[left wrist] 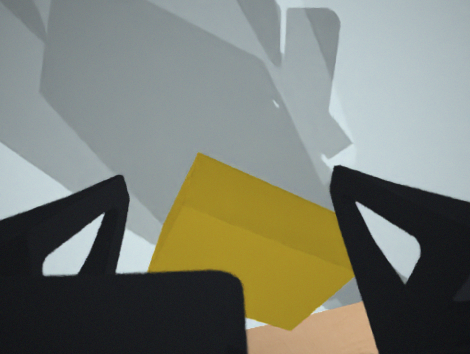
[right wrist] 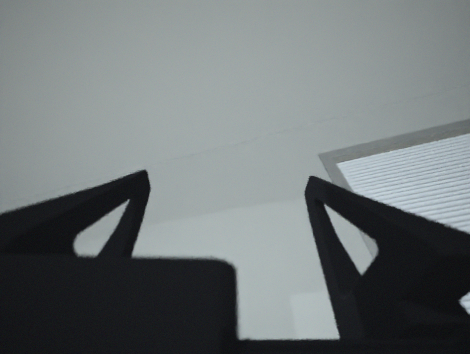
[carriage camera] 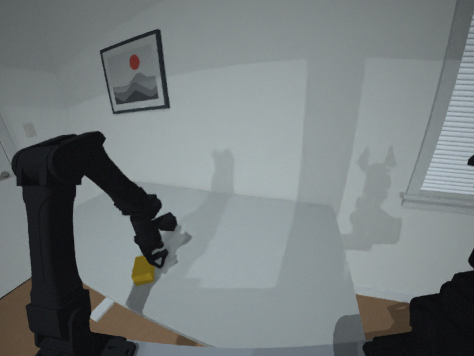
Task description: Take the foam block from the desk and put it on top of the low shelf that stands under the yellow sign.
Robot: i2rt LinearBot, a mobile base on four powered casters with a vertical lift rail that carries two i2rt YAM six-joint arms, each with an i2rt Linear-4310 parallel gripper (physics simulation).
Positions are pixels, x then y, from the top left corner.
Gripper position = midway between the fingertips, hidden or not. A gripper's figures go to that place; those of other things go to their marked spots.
Labels:
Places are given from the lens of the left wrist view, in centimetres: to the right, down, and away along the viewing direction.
my left gripper (left wrist: 229,182): 0, 0, 13
yellow foam block (left wrist: 288,252): 2, 3, 13
white desk (left wrist: 284,98): 2, -4, 14

